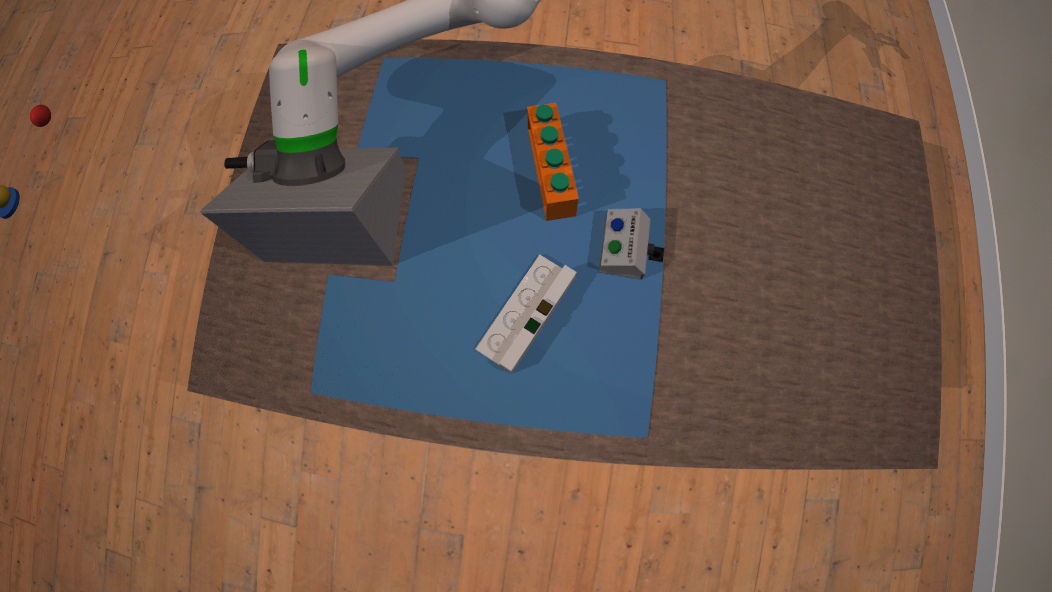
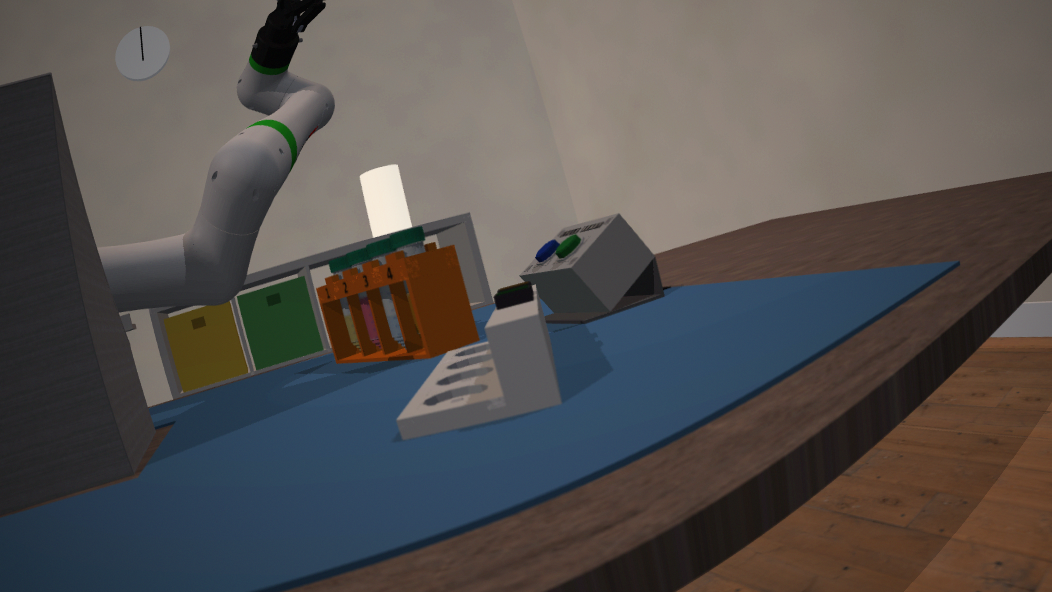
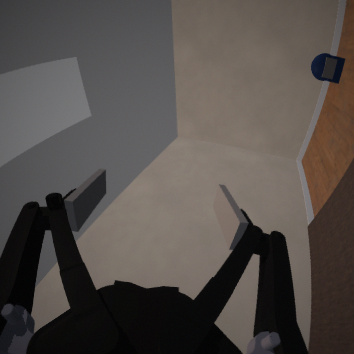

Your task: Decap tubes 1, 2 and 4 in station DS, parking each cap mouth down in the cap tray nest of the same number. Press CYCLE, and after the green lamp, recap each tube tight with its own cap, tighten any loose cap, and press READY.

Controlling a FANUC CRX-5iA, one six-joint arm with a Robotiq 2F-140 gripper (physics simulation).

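Where they show: gripper, fingertip midpoint: point(image 3: 160, 188); arm's base, origin of the base link: point(image 1: 308, 171).
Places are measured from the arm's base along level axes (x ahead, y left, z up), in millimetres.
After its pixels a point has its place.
The orange station rack point(image 1: 561, 208) {y -10, x 479, z -134 mm} point(image 2: 450, 301) {y -8, x 489, z -147 mm} holds upright tubes in slots numbered from 1. A green cap sits over each slot, such as the front cap point(image 1: 559, 181) {y 19, x 472, z -70 mm} point(image 2: 406, 237) {y 5, x 466, z -77 mm}. Whether any cap is loose cannot be told. The white cap tray point(image 1: 560, 283) {y -155, x 484, z -146 mm} point(image 2: 522, 353) {y -317, x 394, z -162 mm} has round, empty nests. An amber lamp point(image 1: 544, 307) {y -204, x 457, z -137 mm} and a green lamp point(image 1: 531, 325) {y -238, x 436, z -138 mm} on it look dark. The grey button box point(image 1: 625, 235) {y -61, x 601, z -120 mm} point(image 2: 603, 276) {y -119, x 586, z -157 mm} has a blue button point(image 1: 617, 224) {y -40, x 586, z -120 mm} point(image 2: 547, 251) {y -50, x 579, z -125 mm} and a green button point(image 1: 615, 246) {y -84, x 582, z -120 mm} point(image 2: 568, 246) {y -95, x 575, z -125 mm}. My gripper point(image 2: 303, 7) point(image 3: 160, 188) {y 374, x 539, z 522 mm} is open and empty, high above the rack and facing away from the table.
A blue mat point(image 1: 441, 368) {y -323, x 269, z -191 mm} point(image 2: 294, 500) {y -327, x 263, z -191 mm} lies on the brown table point(image 1: 794, 294) {y -133, x 994, z -194 mm} point(image 2: 735, 515) {y -475, x 367, z -203 mm}. The grey robot pedestal point(image 1: 316, 235) {y -127, x 42, z -4 mm} point(image 2: 44, 294) {y -126, x 120, z -48 mm} stands at the left. A white lit cylinder point(image 2: 386, 198) and a shelf with a yellow bin point(image 2: 205, 349) and a green bin point(image 2: 283, 323) show behind the rack.
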